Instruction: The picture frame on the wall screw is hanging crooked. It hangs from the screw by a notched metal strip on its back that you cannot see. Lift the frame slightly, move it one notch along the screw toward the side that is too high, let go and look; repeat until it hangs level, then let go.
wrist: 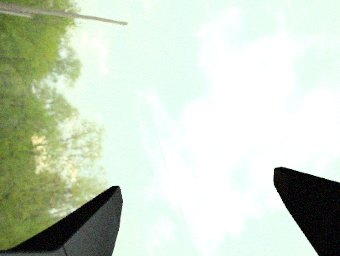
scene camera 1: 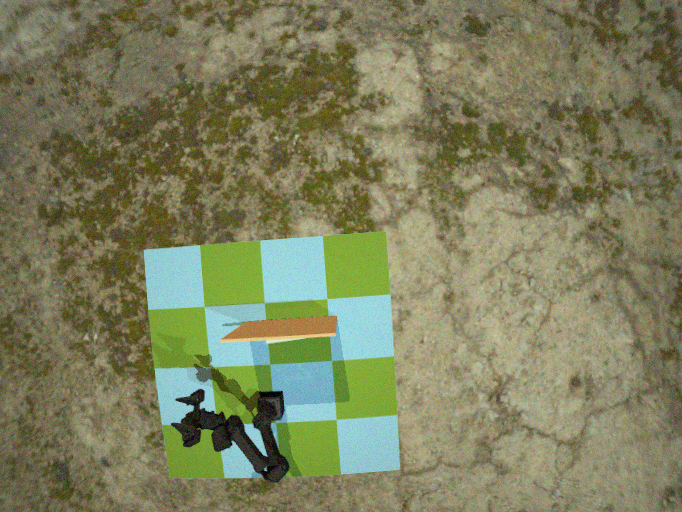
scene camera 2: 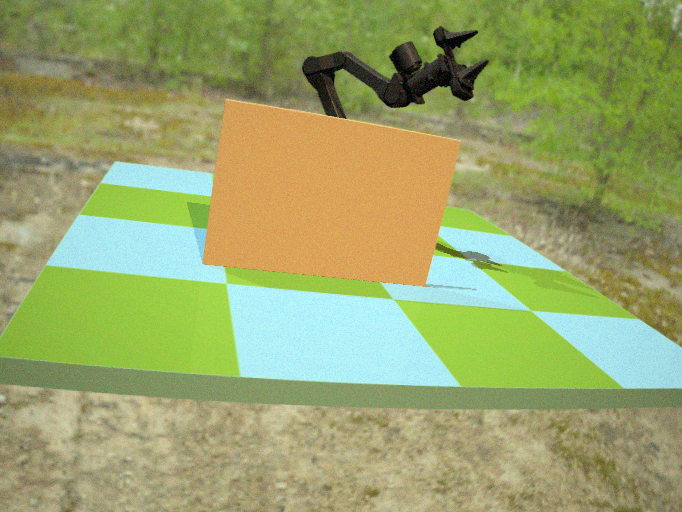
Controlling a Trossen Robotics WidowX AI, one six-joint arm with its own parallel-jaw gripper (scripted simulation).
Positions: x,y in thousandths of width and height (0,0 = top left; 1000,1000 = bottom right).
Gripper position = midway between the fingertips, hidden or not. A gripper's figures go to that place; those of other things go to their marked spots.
My gripper (scene camera 1: 254,802) is 115 cm from the lens. An orange wall panel (scene camera 1: 427,642): 124 cm from the lens.
